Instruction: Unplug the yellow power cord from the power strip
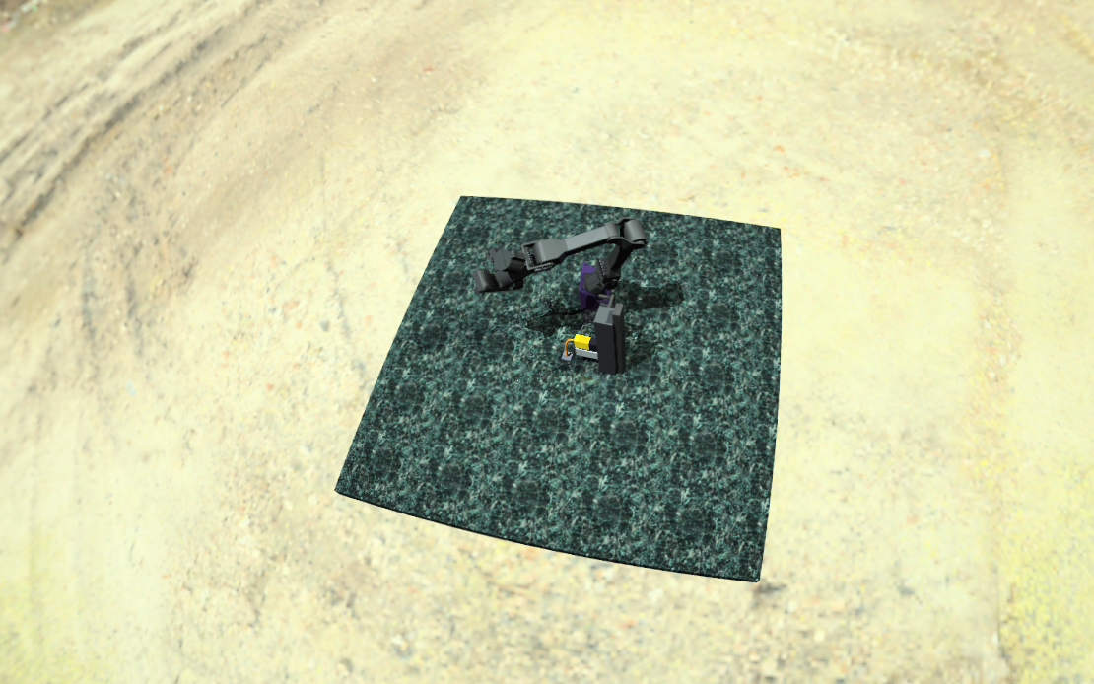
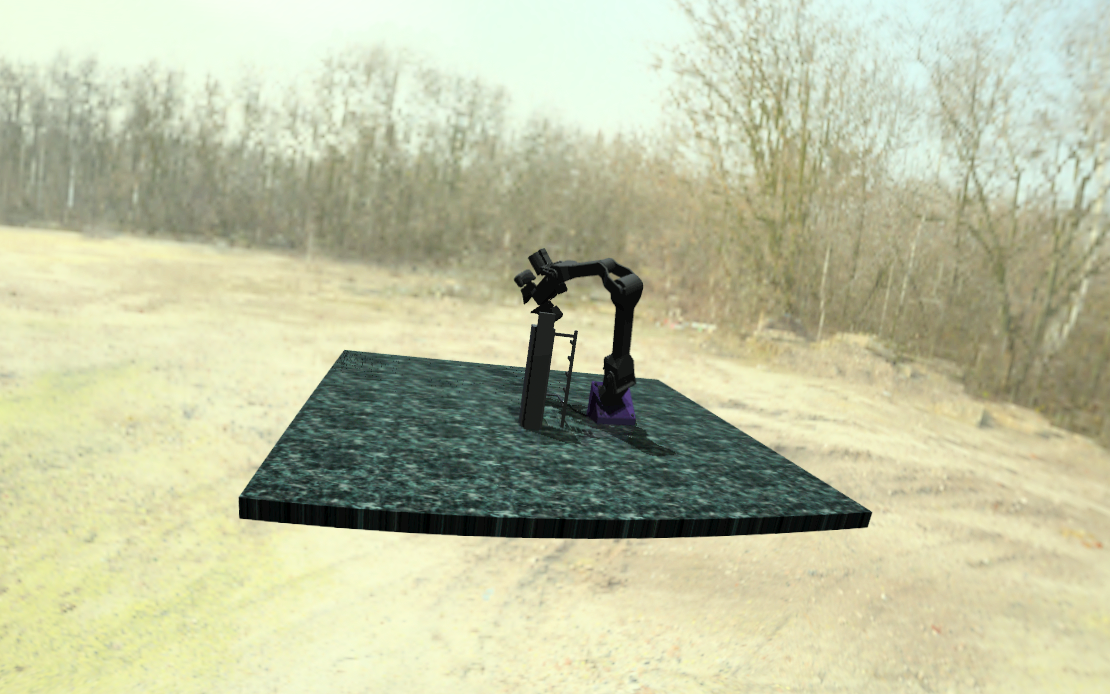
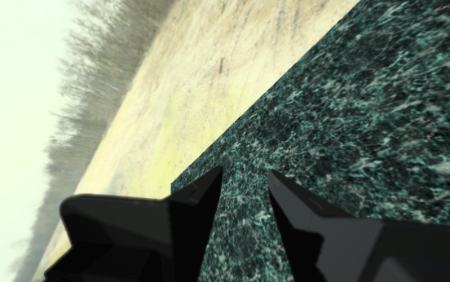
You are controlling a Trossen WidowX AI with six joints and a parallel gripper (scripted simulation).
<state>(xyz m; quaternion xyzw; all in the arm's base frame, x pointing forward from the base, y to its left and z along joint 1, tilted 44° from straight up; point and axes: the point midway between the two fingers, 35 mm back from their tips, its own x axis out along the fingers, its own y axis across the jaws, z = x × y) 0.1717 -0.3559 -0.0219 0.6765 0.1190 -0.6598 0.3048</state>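
My gripper tip is 60 mm short of the yellow plug, 310 mm to the right of it and 160 mm above it. From my gripper tip the other things lie so: thin black ladder-like rail (10 mm behind, 390 mm to the left, 140 mm below); then black power strip (80 mm ahead, 380 mm to the left, 140 mm below).
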